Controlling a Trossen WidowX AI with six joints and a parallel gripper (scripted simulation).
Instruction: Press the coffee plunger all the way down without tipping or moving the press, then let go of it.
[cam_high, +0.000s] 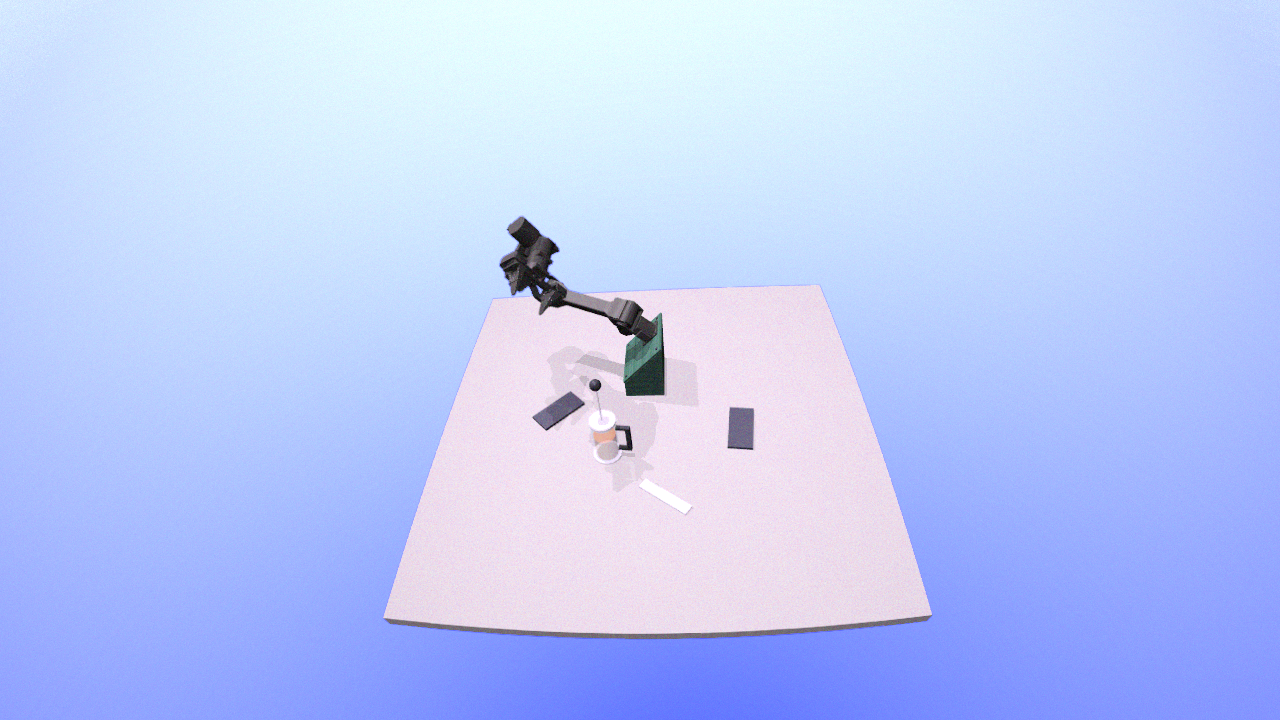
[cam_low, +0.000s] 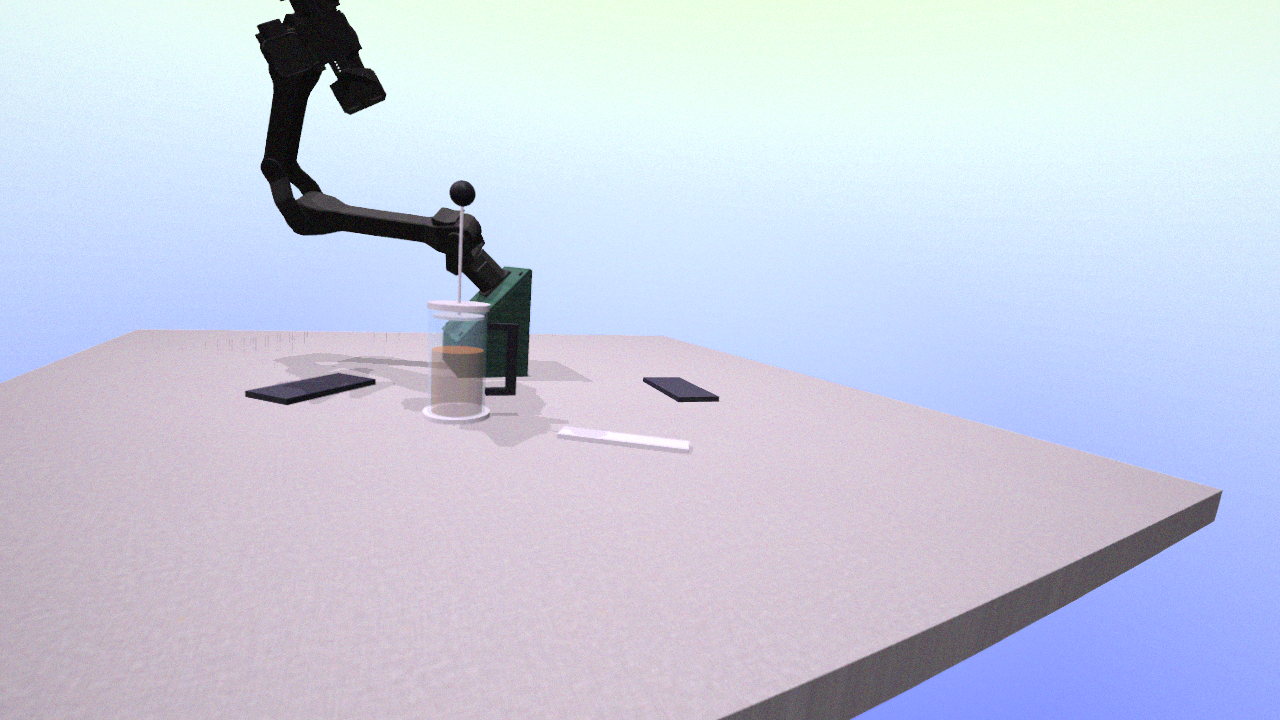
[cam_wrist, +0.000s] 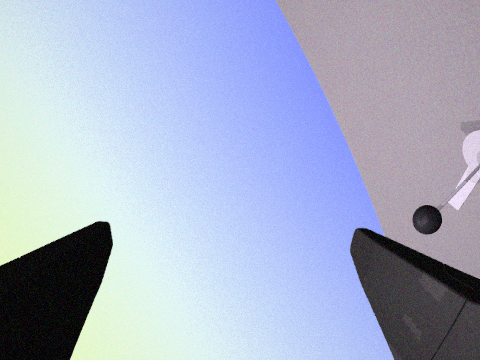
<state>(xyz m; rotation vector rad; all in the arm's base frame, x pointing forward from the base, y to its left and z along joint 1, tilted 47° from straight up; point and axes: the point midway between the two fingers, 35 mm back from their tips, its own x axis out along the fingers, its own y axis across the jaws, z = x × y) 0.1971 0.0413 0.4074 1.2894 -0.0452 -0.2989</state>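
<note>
My gripper tip is now 31 cm above the coffee press, 17 cm to the right of it and 10 cm short of it.
</note>
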